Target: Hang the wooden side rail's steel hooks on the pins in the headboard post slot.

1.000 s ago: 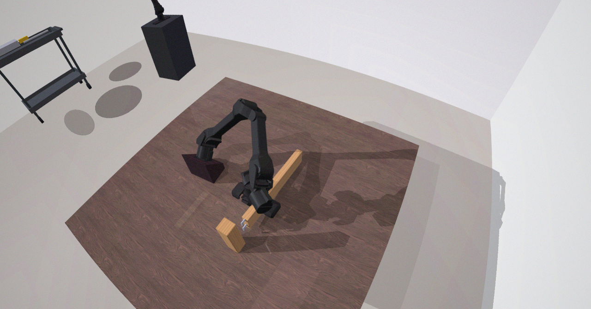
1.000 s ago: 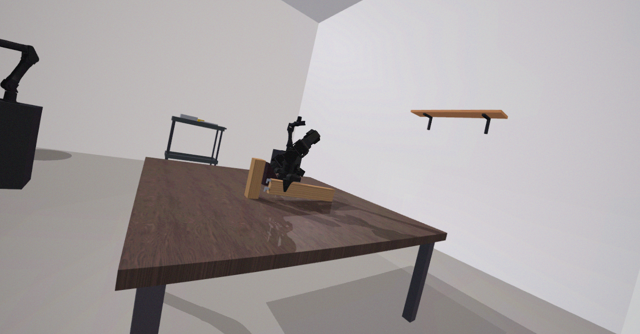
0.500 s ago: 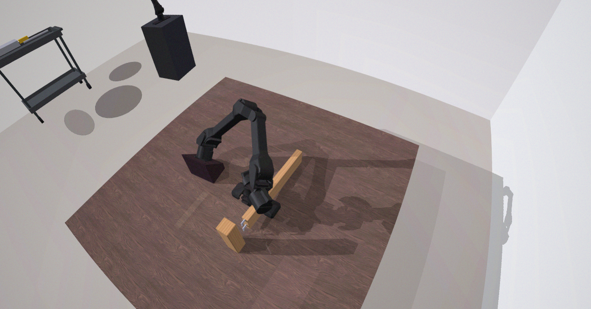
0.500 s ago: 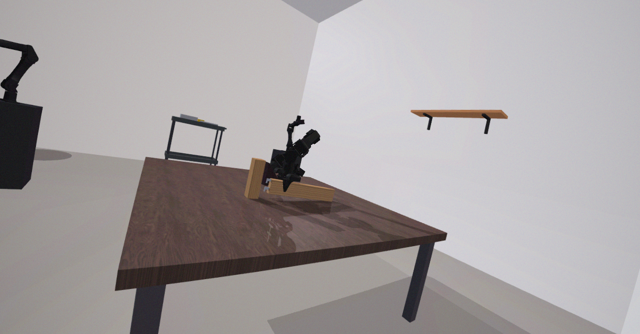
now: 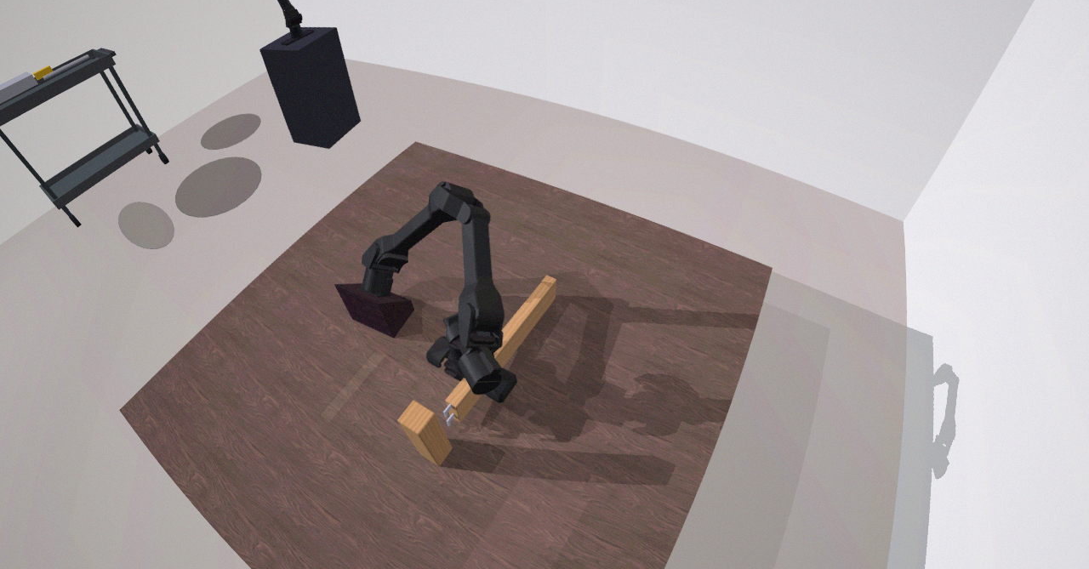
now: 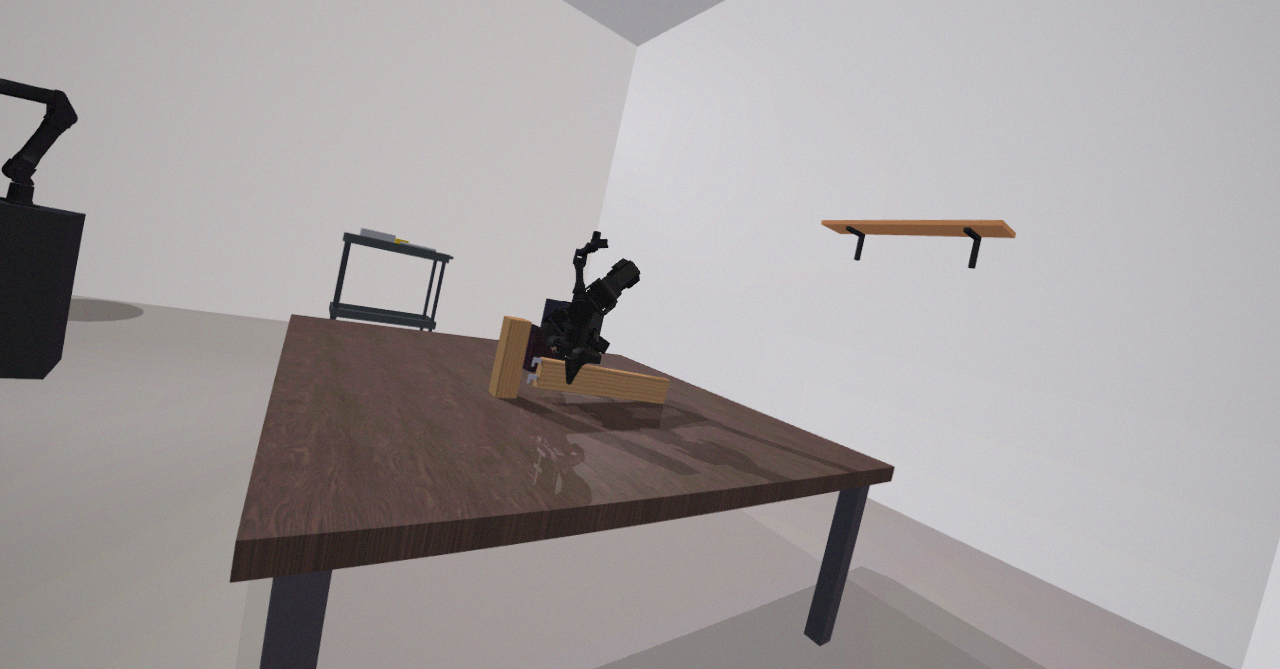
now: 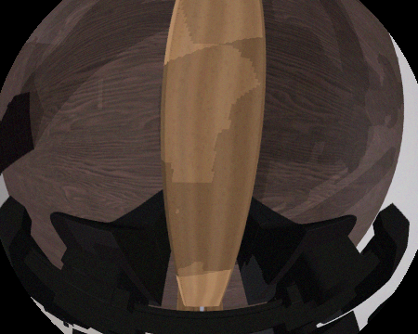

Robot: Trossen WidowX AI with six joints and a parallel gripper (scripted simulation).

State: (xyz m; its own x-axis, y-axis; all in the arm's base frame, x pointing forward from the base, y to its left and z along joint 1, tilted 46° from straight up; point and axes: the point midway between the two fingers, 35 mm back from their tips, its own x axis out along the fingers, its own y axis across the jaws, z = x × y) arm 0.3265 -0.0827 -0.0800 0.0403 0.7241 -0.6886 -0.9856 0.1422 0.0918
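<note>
My gripper tip is now 15 cm to the left of the headboard post, 4 cm below it and 3 cm past it.
</note>
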